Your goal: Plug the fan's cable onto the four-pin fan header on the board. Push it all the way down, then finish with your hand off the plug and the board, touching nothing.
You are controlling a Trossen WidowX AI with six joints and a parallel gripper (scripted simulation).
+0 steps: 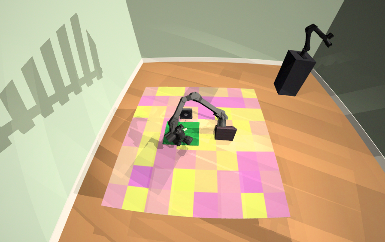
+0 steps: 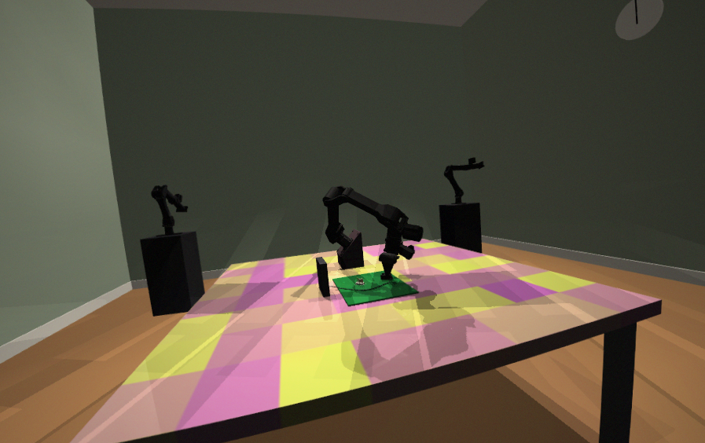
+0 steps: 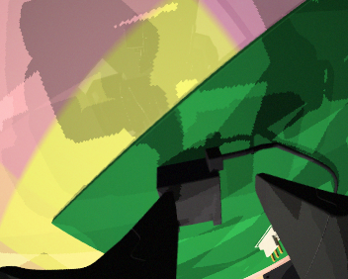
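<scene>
My gripper tip is now 2 cm past the dark plug and 1 cm above it. Also, from my gripper tip: green board 8 cm to the right, 4 cm below, 3 cm ahead; black fan 25 cm to the right, 4 cm above, 2 cm ahead.
</scene>
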